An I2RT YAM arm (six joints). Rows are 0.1 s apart.
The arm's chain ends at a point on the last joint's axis. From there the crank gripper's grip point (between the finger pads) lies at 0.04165 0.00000 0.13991 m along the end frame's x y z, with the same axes.
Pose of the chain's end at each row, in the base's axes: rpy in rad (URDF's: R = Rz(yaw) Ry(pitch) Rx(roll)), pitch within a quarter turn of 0, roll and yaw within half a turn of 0; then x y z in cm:
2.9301, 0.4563, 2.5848, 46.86, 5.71, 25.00
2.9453, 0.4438, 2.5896, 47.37, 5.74, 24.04
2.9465, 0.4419, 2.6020, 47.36, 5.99, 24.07
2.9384, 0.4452, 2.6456, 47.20, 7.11, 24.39
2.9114, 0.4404, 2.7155, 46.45, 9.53, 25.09
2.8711, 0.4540, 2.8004, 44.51, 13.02, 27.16
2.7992, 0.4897, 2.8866, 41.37, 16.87, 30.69
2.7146, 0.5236, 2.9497, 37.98, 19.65, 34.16
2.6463, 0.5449, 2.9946, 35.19, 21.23, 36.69
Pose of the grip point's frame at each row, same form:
2.9301, 0.4563, 2.5848, 50.36, 6.99, 10.89
2.9453, 0.4438, 2.5896, 50.61, 6.95, 9.86
2.9465, 0.4419, 2.6020, 50.56, 7.24, 9.88
2.9384, 0.4452, 2.6456, 50.43, 8.57, 10.23
2.9114, 0.4404, 2.7155, 49.63, 11.59, 10.99
2.8711, 0.4540, 2.8004, 47.81, 15.82, 13.22
2.7992, 0.4897, 2.8866, 45.00, 20.78, 17.10
2.7146, 0.5236, 2.9497, 41.79, 24.81, 21.05
2.6463, 0.5449, 2.9946, 38.95, 27.40, 24.00

